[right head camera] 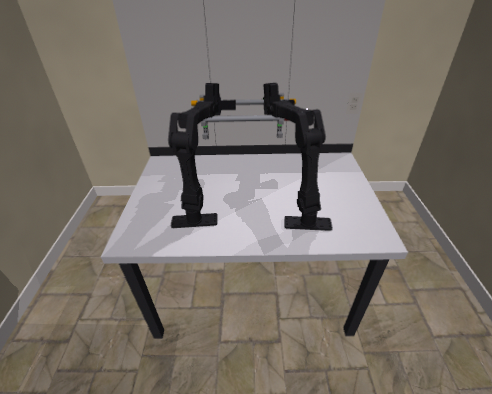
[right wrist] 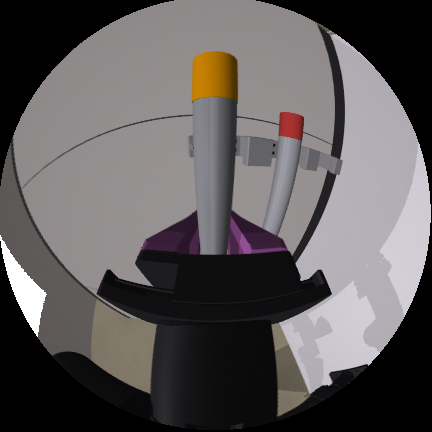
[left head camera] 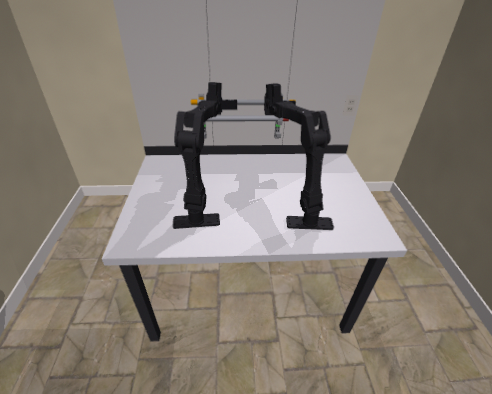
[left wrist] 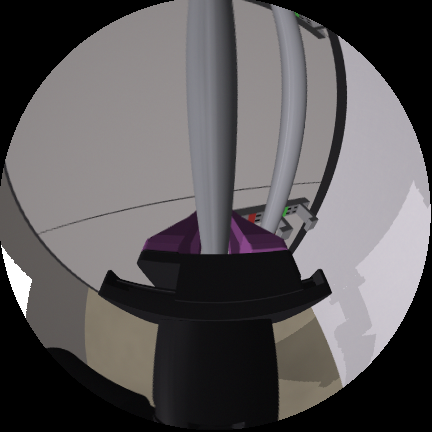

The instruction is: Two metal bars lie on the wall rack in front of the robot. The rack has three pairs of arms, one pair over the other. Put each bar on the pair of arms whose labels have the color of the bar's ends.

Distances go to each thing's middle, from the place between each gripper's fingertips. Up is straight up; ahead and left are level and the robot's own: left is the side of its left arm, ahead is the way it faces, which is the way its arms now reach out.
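Compared with the orange-ended bar (left wrist: 210, 61), my right hand is 1 cm below it, 3 cm past it and 13 cm to the right of it. The red-ended bar (right wrist: 290, 129) is 10 cm below my right hand, and it is also 2 cm ahead of that hand and 14 cm to the left of it.
For my left hand, the orange-ended bar is 1 cm above it, 2 cm behind it and 15 cm to the right of it. The red-ended bar is 10 cm below my left hand, 3 cm ahead of it and 14 cm to the right of it.
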